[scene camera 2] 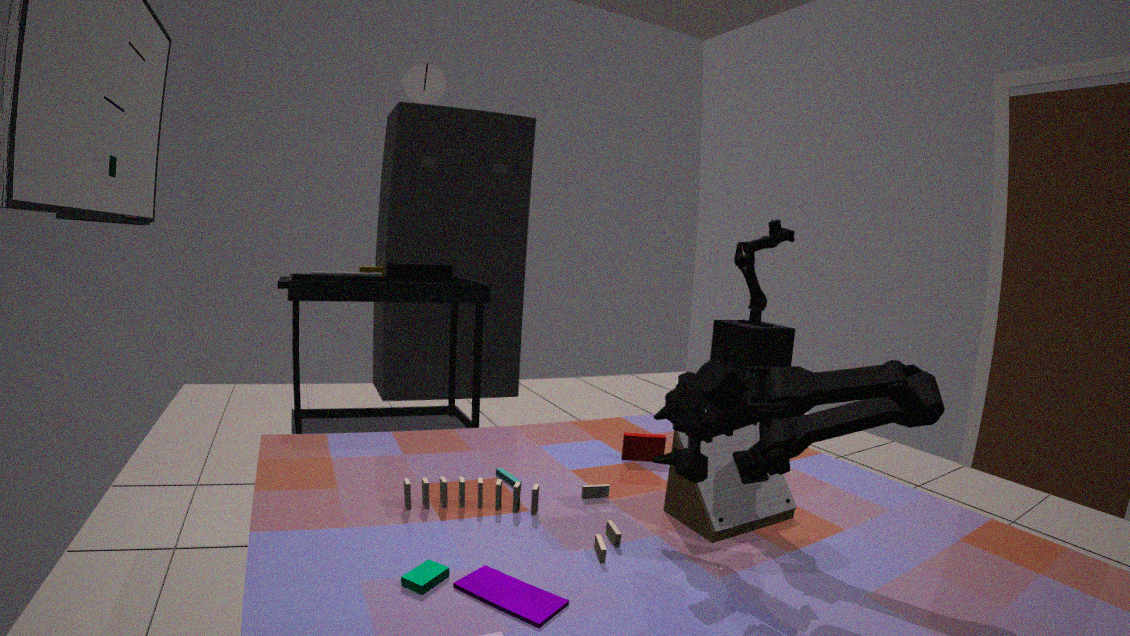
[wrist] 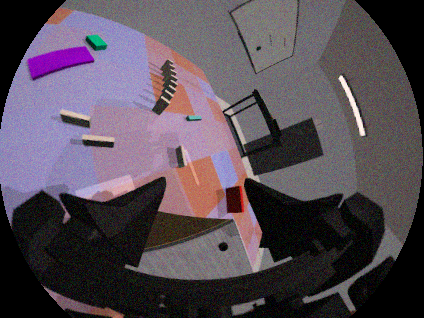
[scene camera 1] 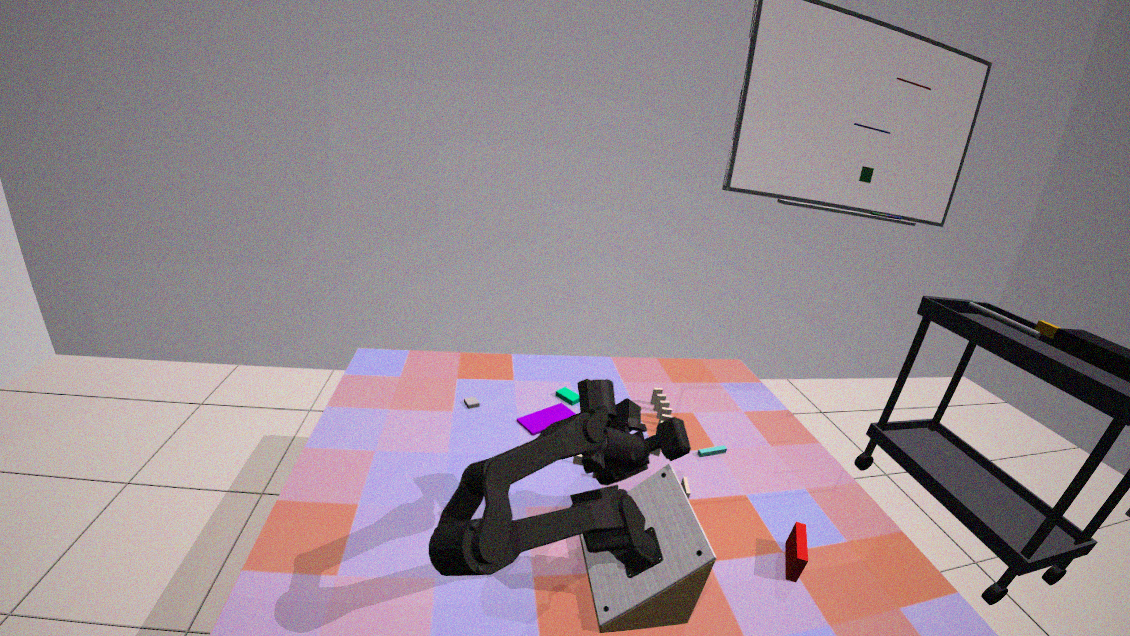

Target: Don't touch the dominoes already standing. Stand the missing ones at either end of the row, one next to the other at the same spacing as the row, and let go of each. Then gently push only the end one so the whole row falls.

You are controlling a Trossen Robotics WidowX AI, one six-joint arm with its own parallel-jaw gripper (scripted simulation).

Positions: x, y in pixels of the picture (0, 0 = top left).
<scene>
my gripper: scene camera 2; wrist; scene camera 1 665, 459
same spot on my gripper: point(scene camera 2: 669, 458) = point(wrist: 115, 199)
</scene>
